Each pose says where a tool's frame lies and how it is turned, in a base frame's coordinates. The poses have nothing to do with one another.
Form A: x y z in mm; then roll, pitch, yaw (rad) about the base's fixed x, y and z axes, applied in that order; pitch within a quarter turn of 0, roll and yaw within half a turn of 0.
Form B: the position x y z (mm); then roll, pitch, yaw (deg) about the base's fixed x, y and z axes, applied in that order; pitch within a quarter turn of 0, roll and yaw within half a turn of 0. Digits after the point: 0 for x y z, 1 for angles.
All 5 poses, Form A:
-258, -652, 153, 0.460, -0.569, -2.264
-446, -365, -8, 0.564, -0.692, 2.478
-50, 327, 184, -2.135, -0.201, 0.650
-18, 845, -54, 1.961, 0.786, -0.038
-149, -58, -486, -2.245, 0.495, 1.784
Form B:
-258, -652, 153, 26.4, -32.6, -129.7
-446, -365, -8, 32.3, -39.6, 142.0
-50, 327, 184, -122.3, -11.5, 37.2
-18, 845, -54, 112.4, 45.0, -2.2
-149, -58, -486, -128.6, 28.4, 102.2

